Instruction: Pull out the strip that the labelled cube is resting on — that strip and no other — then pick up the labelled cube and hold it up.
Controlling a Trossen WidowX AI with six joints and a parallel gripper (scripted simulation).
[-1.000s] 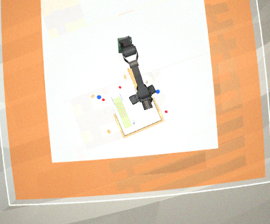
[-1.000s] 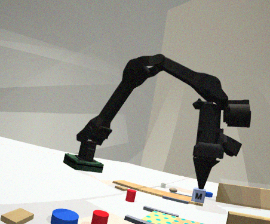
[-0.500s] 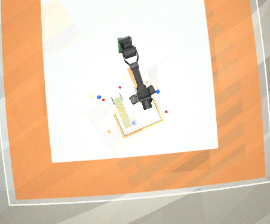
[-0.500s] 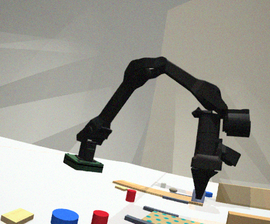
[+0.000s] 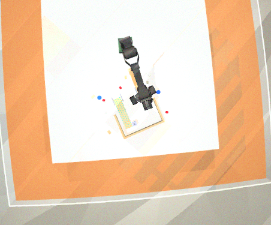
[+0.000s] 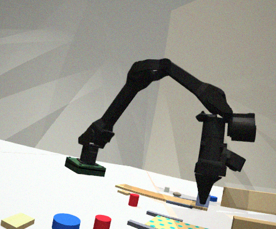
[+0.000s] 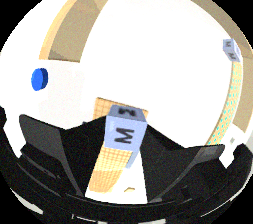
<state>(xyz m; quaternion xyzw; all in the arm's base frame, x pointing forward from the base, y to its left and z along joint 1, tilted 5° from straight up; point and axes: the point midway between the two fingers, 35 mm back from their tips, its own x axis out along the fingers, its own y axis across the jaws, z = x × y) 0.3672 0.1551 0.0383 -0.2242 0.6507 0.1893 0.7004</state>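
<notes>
My gripper tip is now 10 cm past the tan gridded strip, 5 cm to the left of it and 1 cm above it.
</notes>
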